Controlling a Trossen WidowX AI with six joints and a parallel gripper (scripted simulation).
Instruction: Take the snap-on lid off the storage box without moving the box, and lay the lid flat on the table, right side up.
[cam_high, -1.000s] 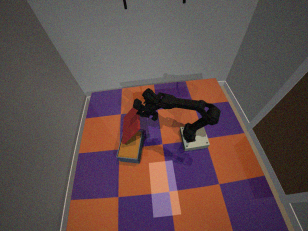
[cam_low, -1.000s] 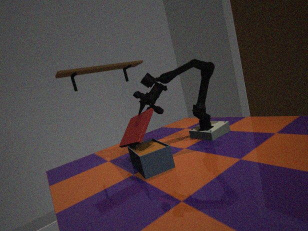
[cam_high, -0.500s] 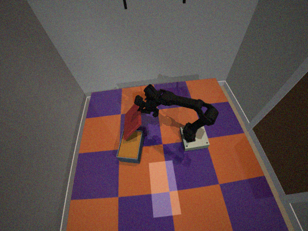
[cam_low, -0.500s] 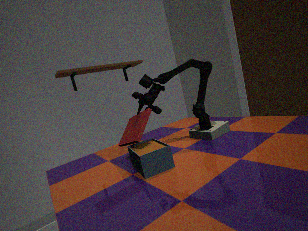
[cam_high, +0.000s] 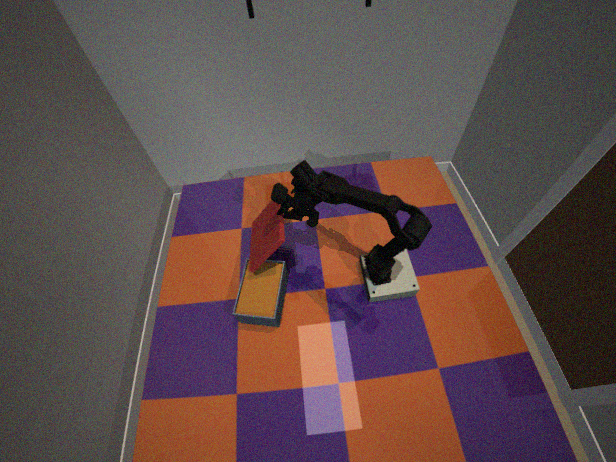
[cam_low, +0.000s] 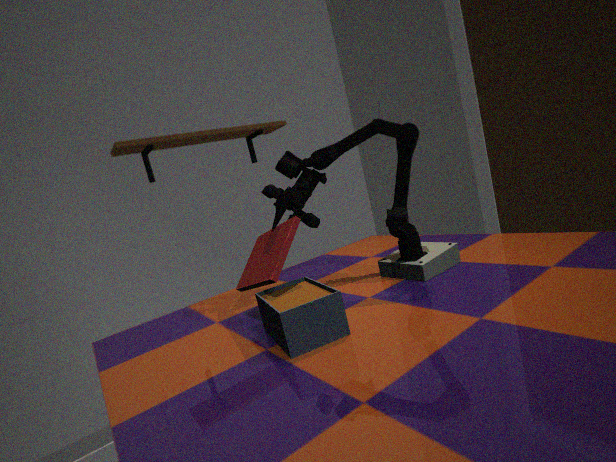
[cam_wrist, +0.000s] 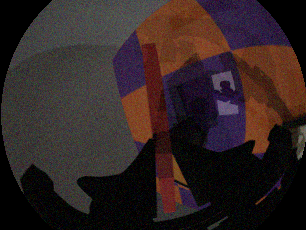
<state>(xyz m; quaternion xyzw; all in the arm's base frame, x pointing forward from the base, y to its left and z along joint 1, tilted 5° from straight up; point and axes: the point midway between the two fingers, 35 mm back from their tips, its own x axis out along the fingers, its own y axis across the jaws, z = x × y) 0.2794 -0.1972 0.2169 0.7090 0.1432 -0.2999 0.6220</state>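
Right now my gripper tip is 60 mm short of the red lid, 10 mm to the right of it and 60 mm above it. Also, from my gripper tip: storage box: 100 mm ahead, 190 mm to the left, 180 mm below.
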